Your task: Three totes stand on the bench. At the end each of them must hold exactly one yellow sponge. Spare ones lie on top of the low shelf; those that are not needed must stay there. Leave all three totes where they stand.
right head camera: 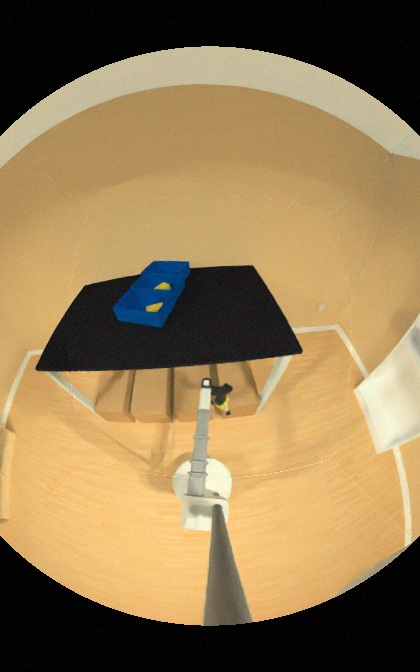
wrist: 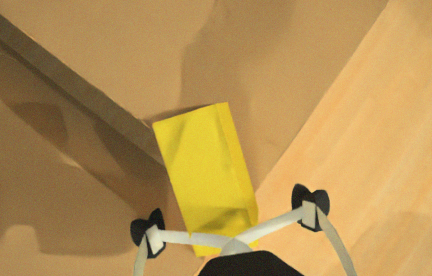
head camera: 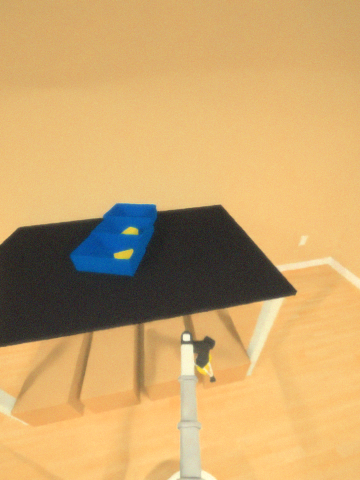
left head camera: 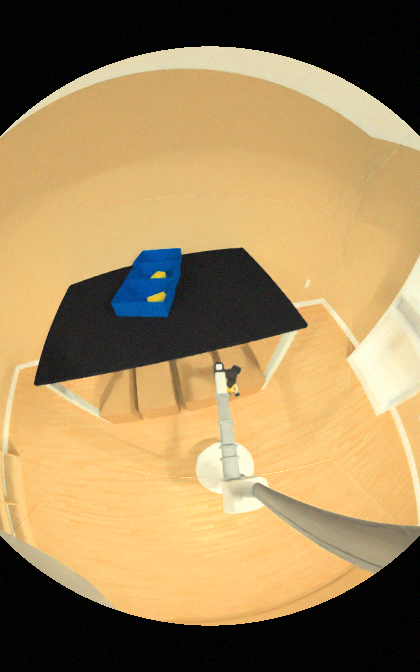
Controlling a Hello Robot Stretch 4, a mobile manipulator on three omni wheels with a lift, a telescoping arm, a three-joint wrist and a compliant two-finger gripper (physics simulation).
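Places are measured from the robot's base along level axes (x up, y left, z back), in metres.
Pixels of known places: gripper, fingertip midpoint: (head camera: 202,373).
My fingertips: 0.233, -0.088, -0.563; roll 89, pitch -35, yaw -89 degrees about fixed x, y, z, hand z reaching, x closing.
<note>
For each thing: its top centre in the pictures, then the offset to it from my fingertips, as dx, dy, dz. "spot": a spot on its surface instead. Level surfaces: height alone.
- black bench at its surface level: dx +0.653
- front tote at its top centre: (head camera: 108,244) +0.753, +0.463, -0.297
- back tote at its top centre: (head camera: 130,209) +0.753, +0.438, -0.698
- spare yellow sponge at its top centre: (wrist: 211,178) +0.083, -0.016, -0.041
- white bench leg at a spot on its surface: (head camera: 264,325) spot: +0.381, -0.310, -0.069
Three blue totes stand in a row on the black bench (head camera: 215,265) (left head camera: 225,310) (right head camera: 230,320). The front tote (head camera: 102,265) (left head camera: 142,309) (right head camera: 137,318) holds a yellow sponge (head camera: 123,254) (left head camera: 156,297) (right head camera: 154,307). The middle tote holds another yellow sponge (head camera: 131,231) (left head camera: 158,275) (right head camera: 162,286). No sponge shows in the back tote (head camera: 132,210) (left head camera: 160,255) (right head camera: 170,266), whose floor is partly hidden. My gripper (wrist: 232,211) is open above the low shelf (head camera: 110,370) (wrist: 100,40). A spare yellow sponge (wrist: 205,175) lies beneath it, its near end between the spread fingers in the wrist view.
The low shelf has several long brown blocks with gaps, under the bench. The bench's front edge overhangs it, and a white bench leg (head camera: 264,325) (right head camera: 275,382) stands to the right. My arm (head camera: 189,405) (left head camera: 226,415) reaches forward below the bench top. A white object (right head camera: 390,400) stands at the far right.
</note>
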